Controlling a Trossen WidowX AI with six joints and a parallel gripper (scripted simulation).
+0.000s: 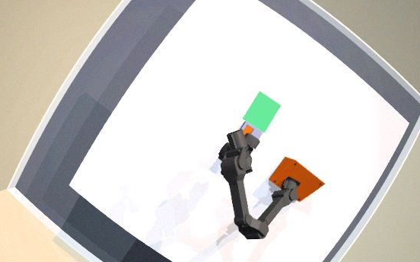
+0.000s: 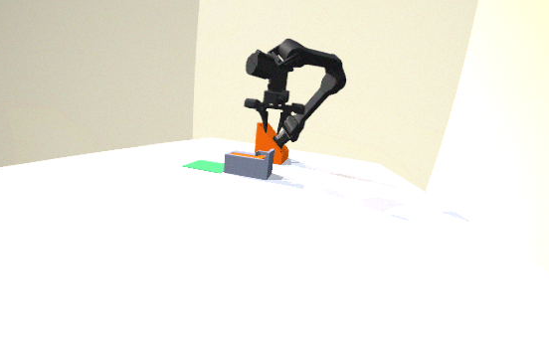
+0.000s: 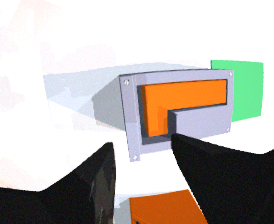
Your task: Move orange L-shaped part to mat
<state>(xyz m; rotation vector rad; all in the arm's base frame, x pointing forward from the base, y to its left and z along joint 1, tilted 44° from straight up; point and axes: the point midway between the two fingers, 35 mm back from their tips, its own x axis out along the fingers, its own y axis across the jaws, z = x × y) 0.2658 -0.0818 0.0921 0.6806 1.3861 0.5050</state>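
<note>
My gripper tip is 100 mm above the orange L-shaped part, 60 mm to the left of it and 10 mm past it. The rest, counted from my gripper tip: green mat 220 mm to the right, 160 mm below, 20 mm behind.
</note>
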